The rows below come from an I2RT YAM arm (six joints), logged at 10 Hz.
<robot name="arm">
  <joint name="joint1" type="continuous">
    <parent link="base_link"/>
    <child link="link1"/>
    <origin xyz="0 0 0.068"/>
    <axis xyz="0 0 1"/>
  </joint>
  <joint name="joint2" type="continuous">
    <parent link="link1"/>
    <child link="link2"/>
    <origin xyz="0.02 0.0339 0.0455"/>
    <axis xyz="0 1 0"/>
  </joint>
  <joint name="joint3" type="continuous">
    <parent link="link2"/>
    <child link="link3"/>
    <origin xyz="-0.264 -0.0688 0"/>
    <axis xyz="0 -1 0"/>
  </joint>
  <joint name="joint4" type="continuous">
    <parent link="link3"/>
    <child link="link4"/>
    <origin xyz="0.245 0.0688 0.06"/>
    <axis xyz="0 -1 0"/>
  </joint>
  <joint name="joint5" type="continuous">
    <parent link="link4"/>
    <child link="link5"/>
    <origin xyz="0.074 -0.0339 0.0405"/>
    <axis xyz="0 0 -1"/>
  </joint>
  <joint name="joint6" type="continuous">
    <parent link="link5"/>
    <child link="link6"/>
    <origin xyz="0.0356 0 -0.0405"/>
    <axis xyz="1 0 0"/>
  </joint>
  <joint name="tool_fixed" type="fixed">
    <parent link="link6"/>
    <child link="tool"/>
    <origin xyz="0 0 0" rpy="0 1.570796 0"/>
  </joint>
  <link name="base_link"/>
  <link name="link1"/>
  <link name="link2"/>
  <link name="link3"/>
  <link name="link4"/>
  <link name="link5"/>
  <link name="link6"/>
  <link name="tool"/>
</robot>
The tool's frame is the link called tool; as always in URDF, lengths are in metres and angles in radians. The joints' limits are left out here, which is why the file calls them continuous.
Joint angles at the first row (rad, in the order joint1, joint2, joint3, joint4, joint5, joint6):
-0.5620 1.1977 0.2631 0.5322 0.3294 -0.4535
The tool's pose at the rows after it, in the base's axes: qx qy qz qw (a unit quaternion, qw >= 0); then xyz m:
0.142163, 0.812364, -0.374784, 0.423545, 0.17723, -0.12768, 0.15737
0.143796, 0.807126, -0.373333, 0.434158, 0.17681, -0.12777, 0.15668
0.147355, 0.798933, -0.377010, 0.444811, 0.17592, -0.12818, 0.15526
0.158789, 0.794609, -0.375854, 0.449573, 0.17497, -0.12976, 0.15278
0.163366, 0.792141, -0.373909, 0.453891, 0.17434, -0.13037, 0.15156
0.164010, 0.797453, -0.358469, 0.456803, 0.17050, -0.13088, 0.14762
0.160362, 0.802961, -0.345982, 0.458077, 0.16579, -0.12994, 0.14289
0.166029, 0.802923, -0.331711, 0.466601, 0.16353, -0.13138, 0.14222
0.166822, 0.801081, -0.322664, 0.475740, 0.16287, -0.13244, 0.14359
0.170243, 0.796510, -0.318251, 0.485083, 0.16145, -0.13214, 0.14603
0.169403, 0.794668, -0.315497, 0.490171, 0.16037, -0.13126, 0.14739
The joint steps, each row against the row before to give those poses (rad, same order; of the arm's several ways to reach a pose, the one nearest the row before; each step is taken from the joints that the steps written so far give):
-0.0143 0.0023 0.0021 0.0160 -0.0303 0.0217
-0.0031 0.0063 -0.0103 0.0360 -0.0113 0.0066
-0.0042 0.0132 -0.0153 0.0558 -0.0023 0.0038
-0.0084 0.0178 -0.0084 0.0336 0.0004 0.0194
-0.0047 0.0083 -0.0057 0.0198 -0.0050 0.0100
-0.0188 -0.0015 -0.0135 -0.0031 -0.0423 0.0134
-0.0157 -0.0043 -0.0207 0.0029 -0.0387 0.0024
-0.0183 -0.0034 -0.0043 -0.0003 -0.0381 0.0220
-0.0108 -0.0059 0.0009 0.0006 -0.0292 0.0116
-0.0054 -0.0186 -0.0033 -0.0017 -0.0140 0.0137
-0.0016 -0.0151 -0.0036 -0.0042 -0.0100 0.0039

